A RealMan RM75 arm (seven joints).
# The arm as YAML. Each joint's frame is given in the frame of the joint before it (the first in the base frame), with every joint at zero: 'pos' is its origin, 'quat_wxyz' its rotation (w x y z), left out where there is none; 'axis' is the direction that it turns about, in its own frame. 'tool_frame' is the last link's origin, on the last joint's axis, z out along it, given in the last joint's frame.
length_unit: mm
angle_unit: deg
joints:
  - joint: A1
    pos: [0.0, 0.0, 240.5]
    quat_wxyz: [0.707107, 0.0, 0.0, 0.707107]
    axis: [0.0, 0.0, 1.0]
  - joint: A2
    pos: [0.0, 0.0, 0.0]
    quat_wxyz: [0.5, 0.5, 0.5, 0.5]
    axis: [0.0, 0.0, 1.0]
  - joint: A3
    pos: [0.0, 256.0, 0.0]
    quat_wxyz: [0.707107, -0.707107, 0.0, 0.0]
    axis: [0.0, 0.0, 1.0]
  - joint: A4
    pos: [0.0, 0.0, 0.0]
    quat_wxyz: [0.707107, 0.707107, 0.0, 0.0]
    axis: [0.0, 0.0, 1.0]
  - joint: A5
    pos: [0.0, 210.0, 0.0]
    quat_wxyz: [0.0, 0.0, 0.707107, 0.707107]
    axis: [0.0, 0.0, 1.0]
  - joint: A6
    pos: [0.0, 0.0, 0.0]
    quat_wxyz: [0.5, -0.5, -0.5, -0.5]
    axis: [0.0, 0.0, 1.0]
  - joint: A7
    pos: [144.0, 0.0, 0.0]
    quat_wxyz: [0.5, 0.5, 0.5, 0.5]
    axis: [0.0, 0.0, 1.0]
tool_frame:
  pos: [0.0, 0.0, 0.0]
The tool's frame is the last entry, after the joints.
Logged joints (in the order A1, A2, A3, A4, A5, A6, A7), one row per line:
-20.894 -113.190 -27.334 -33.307 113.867 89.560 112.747
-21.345 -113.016 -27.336 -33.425 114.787 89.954 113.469
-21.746 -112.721 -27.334 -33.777 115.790 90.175 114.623
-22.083 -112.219 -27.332 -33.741 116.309 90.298 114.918
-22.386 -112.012 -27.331 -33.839 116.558 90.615 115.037
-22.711 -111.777 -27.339 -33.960 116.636 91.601 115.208
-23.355 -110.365 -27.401 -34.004 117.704 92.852 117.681
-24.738 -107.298 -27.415 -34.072 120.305 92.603 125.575
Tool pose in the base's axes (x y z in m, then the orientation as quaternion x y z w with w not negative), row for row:
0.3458 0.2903 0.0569 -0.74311 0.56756 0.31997 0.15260
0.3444 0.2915 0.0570 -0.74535 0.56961 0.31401 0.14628
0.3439 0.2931 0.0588 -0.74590 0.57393 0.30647 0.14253
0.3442 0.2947 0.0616 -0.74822 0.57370 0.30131 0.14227
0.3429 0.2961 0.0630 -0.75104 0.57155 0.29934 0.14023
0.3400 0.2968 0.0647 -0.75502 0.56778 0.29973 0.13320
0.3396 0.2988 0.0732 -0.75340 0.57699 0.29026 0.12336
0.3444 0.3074 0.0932 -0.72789 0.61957 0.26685 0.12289
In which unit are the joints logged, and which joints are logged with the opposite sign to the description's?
The joints are logged in degrees. Opposite sign: A1, A2, A5, A6.
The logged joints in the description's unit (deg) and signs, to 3 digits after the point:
20.894 113.190 -27.334 -33.307 -113.867 -89.560 112.747
21.345 113.016 -27.336 -33.425 -114.787 -89.954 113.469
21.746 112.721 -27.334 -33.777 -115.790 -90.175 114.623
22.083 112.219 -27.332 -33.741 -116.309 -90.298 114.918
22.386 112.012 -27.331 -33.839 -116.558 -90.615 115.037
22.711 111.777 -27.339 -33.960 -116.636 -91.601 115.208
23.355 110.365 -27.401 -34.004 -117.704 -92.852 117.681
24.738 107.298 -27.415 -34.072 -120.305 -92.603 125.575

